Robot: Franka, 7 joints.
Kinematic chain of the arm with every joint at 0, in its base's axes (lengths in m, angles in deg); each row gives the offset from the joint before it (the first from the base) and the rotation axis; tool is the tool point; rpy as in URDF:
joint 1: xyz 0 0 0.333 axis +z
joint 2: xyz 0 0 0 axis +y
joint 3: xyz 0 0 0.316 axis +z
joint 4: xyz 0.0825 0 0 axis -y
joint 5: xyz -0.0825 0 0.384 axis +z
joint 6: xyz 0 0 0 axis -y
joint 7: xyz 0.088 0 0 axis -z
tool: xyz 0 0 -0.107 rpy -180 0 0
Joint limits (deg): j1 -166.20..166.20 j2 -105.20..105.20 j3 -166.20..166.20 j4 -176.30..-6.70 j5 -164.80..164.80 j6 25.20..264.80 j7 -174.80..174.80
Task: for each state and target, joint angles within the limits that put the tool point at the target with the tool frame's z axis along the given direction. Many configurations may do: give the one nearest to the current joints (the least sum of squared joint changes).
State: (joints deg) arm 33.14 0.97 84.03 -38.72 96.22 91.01 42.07
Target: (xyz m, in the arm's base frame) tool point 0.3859 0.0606 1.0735 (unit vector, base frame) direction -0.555 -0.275 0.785
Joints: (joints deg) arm -5.75 32.32 93.69 -14.91 112.32 107.44 42.07
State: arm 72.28 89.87 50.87 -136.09 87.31 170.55 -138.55
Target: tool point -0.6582 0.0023 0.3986 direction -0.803 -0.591 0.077
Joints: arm 116.29 62.98 89.08 -99.87 106.81 170.17 -138.55
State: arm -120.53 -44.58 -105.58 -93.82 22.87 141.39 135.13
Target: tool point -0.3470 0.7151 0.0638 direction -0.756 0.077 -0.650
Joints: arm -85.83 -88.23 -134.62 -48.89 6.06 145.16 135.13
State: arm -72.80 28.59 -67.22 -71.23 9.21 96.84 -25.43
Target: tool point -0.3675 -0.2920 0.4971 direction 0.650 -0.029 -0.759
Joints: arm -80.36 -10.58 -62.85 -111.39 17.20 75.67 -25.43
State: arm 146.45 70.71 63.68 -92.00 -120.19 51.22 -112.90
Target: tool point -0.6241 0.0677 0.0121 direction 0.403 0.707 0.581
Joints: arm 166.20 101.14 41.82 -48.34 -147.27 25.40 -112.90
